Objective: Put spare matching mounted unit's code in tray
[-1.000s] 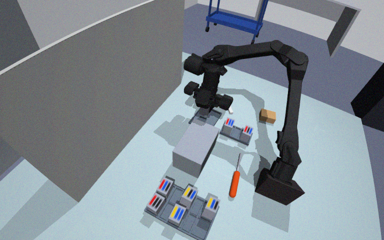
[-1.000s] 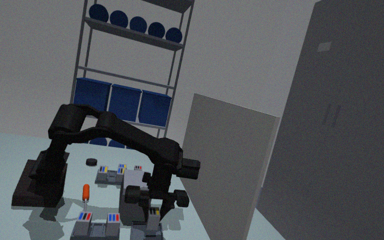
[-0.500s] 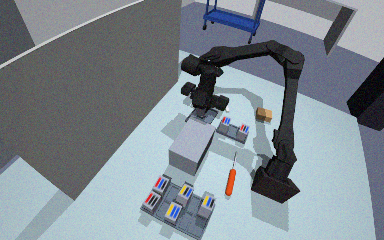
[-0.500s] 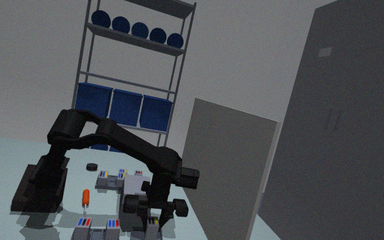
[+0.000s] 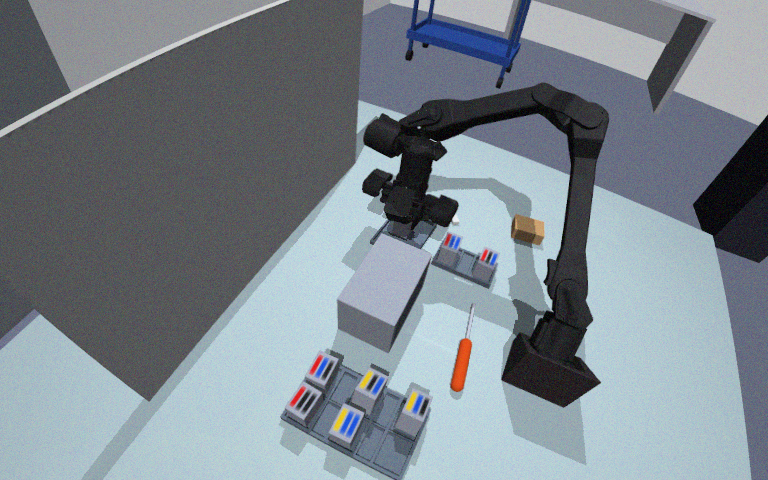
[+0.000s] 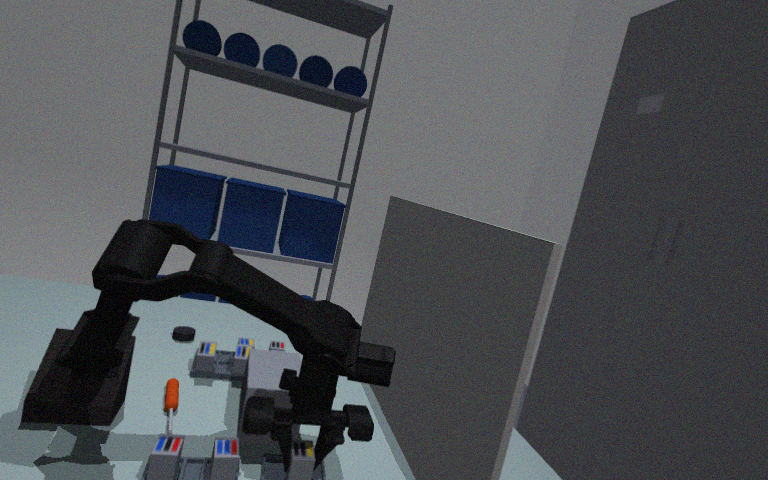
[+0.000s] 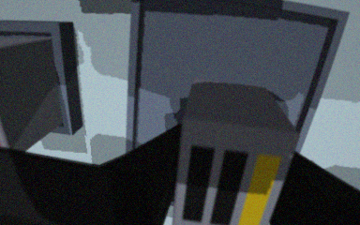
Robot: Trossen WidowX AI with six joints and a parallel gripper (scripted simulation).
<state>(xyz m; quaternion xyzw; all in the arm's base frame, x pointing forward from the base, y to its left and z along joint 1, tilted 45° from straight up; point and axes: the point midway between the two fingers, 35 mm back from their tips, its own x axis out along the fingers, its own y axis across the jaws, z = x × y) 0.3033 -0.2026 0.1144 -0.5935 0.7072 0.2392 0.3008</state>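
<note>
Now: the flat tray 2 cm below my gripper tip. Round my gripper tip: white bar: 11 cm to the right, 8 cm behind, 2 cm below; small rack: 15 cm behind, 3 cm to the left, 2 cm below; grey spare: 2 cm above.
</note>
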